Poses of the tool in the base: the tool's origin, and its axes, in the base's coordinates. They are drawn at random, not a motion.
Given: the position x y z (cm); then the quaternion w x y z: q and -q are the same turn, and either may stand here.
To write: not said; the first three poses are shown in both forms.
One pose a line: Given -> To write
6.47 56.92 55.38 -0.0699 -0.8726 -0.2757 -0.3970 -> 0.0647 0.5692 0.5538 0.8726 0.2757 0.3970 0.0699
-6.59 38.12 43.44 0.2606 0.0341 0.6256 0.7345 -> -0.0659 0.3812 0.4344 0.0341 0.6256 0.7345 0.2606
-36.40 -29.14 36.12 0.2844 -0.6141 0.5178 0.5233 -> -0.3640 -0.2914 0.3612 -0.6141 0.5178 0.5233 0.2844
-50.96 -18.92 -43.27 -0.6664 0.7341 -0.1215 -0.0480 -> -0.5096 -0.1892 -0.4327 -0.7341 0.1215 0.0480 0.6664
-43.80 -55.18 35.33 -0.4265 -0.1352 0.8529 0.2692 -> -0.4380 -0.5518 0.3533 0.1352 -0.8529 -0.2692 0.4265
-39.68 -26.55 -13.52 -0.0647 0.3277 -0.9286 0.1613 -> -0.3968 -0.2655 -0.1352 -0.3277 0.9286 -0.1613 0.0647
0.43 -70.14 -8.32 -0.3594 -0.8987 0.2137 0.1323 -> 0.0043 -0.7014 -0.0832 0.8987 -0.2137 -0.1323 0.3594
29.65 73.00 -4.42 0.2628 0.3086 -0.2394 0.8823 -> 0.2965 0.7300 -0.0442 0.3086 -0.2394 0.8823 0.2628
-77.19 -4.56 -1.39 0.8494 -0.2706 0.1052 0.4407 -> -0.7719 -0.0456 -0.0139 -0.2706 0.1052 0.4407 0.8494
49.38 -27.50 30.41 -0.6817 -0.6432 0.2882 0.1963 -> 0.4938 -0.2750 0.3041 0.6432 -0.2882 -0.1963 0.6817
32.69 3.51 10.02 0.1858 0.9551 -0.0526 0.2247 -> 0.3269 0.0351 0.1002 0.9551 -0.0526 0.2247 0.1858
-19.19 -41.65 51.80 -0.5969 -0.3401 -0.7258 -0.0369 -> -0.1919 -0.4165 0.5180 0.3401 0.7258 0.0369 0.5969
